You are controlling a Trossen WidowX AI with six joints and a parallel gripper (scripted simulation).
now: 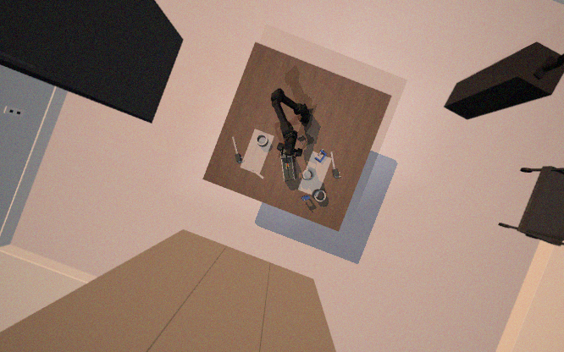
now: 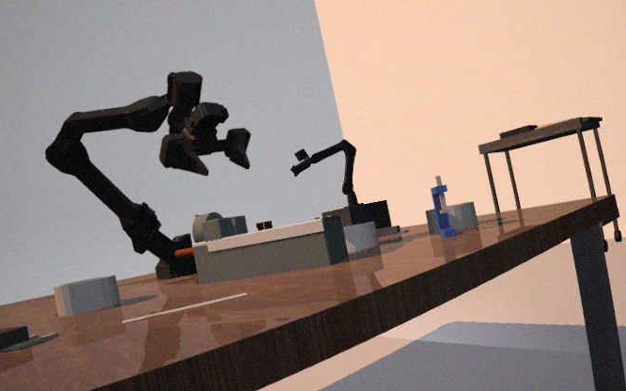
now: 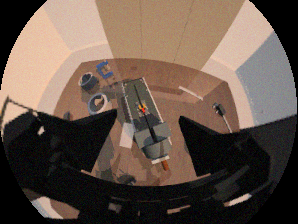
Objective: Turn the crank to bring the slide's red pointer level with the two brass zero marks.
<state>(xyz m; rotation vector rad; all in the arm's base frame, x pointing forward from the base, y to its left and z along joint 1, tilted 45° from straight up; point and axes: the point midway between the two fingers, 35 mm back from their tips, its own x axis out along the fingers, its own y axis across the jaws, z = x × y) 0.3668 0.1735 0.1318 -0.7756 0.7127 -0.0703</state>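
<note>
Now: the crank handle 10 cm behind my gripper tip, 8 cm to the right of it and 14 cm below it. The rest, counted from my gripper tip: red pointer 4 cm ahead, 2 cm to the left, 11 cm below; then thin white rod 23 cm ahead, 18 cm to the right, 20 cm below.
</note>
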